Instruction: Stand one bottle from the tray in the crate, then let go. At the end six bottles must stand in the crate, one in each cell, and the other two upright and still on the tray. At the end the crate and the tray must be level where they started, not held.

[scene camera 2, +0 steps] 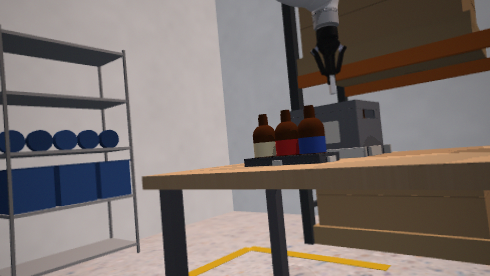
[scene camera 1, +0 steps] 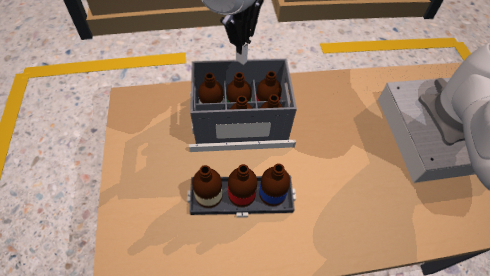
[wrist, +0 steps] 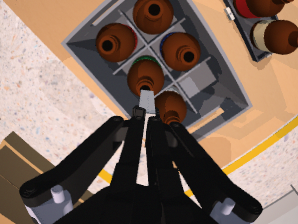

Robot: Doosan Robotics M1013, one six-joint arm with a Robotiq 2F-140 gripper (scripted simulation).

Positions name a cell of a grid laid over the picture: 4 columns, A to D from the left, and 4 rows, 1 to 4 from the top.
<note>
I see my gripper (scene camera 2: C2) and a grey crate (scene camera 1: B2).
The grey crate is seen too in scene camera 2 (scene camera 2: C2) and in the wrist view (wrist: C2). My gripper shows as well in the wrist view (wrist: B2).
</note>
